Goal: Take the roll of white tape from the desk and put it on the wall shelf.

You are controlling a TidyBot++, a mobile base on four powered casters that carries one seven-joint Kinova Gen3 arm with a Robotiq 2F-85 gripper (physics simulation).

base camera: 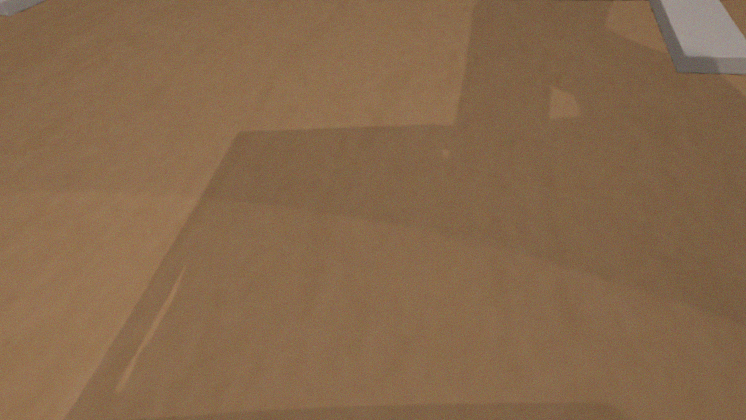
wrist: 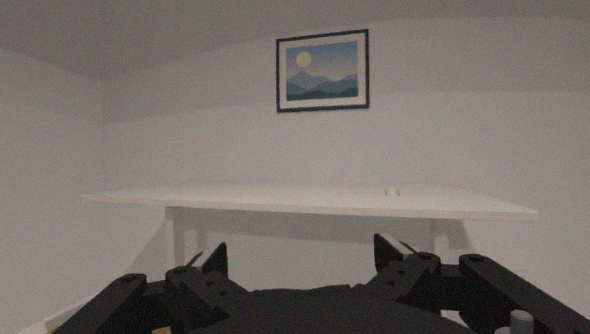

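Observation:
A small white roll of tape (wrist: 392,192) stands on the white desk (wrist: 300,198), right of the middle of the desk top in the wrist view. My gripper (wrist: 301,254) is open, with its two black fingers wide apart and nothing between them. It points toward the desk from some distance, and the tape is beyond the fingers, above and slightly right of the right fingertip in the picture. The wall shelf does not show in either view.
A framed mountain picture (wrist: 322,95) hangs on the wall above the desk. Desk legs (wrist: 175,237) stand below the top. In the base camera view, a white leg end (base camera: 704,31) rests on the brown floor (base camera: 313,313) at the upper right.

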